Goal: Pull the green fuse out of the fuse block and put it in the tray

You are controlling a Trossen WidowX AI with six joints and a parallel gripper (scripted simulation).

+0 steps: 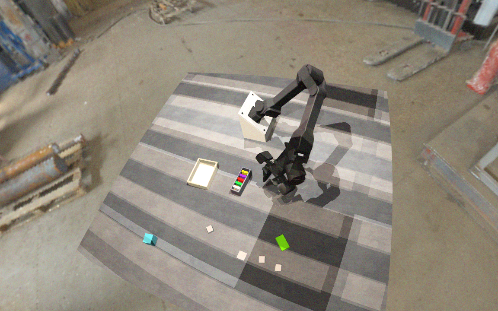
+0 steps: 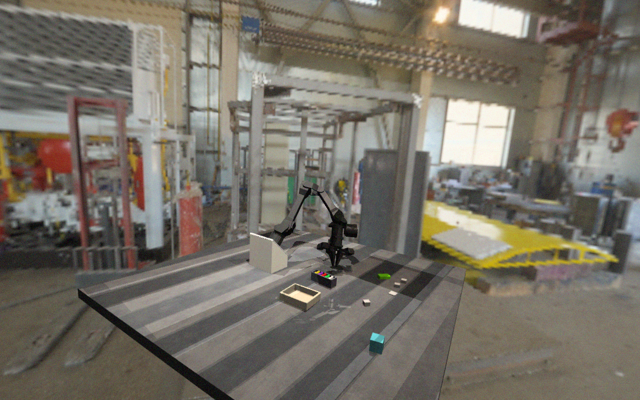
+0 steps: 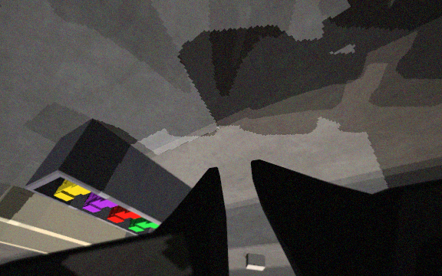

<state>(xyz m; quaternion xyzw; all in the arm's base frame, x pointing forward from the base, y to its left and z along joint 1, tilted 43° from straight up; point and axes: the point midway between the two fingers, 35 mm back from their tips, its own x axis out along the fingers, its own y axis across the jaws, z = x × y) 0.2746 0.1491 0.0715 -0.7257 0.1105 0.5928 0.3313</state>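
Right now my gripper tip is 110 mm to the left of the green fuse, 30 mm short of it and 20 mm above it. The rest, counted from my gripper tip: tray: 290 mm to the right, 40 mm below, 20 mm ahead; then lime flat block: 200 mm ahead, 140 mm to the left, 40 mm below; then cyan cube: 390 mm ahead, 370 mm to the right, 20 mm below.
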